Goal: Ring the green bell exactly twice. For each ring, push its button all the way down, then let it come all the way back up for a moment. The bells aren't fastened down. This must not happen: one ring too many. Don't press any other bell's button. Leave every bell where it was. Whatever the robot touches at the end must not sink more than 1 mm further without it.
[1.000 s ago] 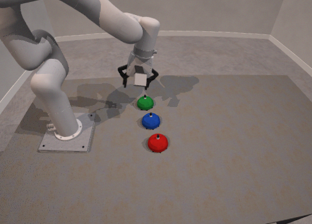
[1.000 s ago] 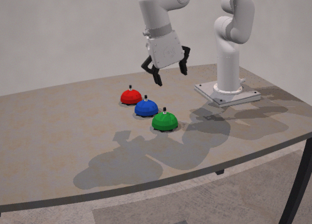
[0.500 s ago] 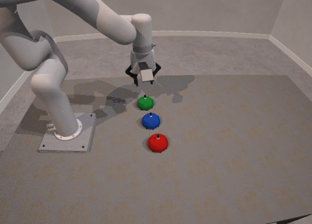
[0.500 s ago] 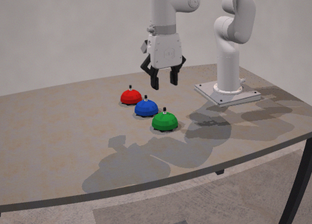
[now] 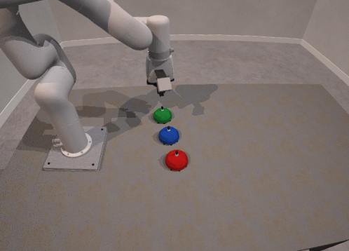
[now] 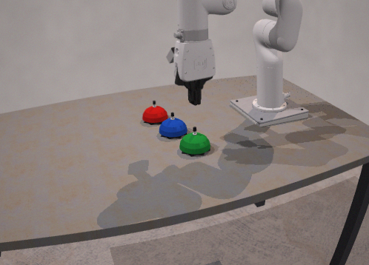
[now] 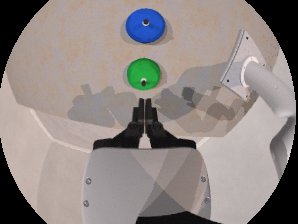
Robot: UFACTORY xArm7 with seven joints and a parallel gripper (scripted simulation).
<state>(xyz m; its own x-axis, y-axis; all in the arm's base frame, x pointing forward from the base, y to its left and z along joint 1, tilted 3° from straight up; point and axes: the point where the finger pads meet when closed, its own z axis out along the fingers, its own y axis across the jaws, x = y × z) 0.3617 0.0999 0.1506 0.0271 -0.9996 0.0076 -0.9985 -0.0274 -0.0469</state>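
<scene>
Now: hand 110 mm above the green bell. The rest, counted from my hand: red bell (10 mm ahead, 240 mm to the right, 110 mm below); then blue bell (120 mm to the right, 110 mm below).
</scene>
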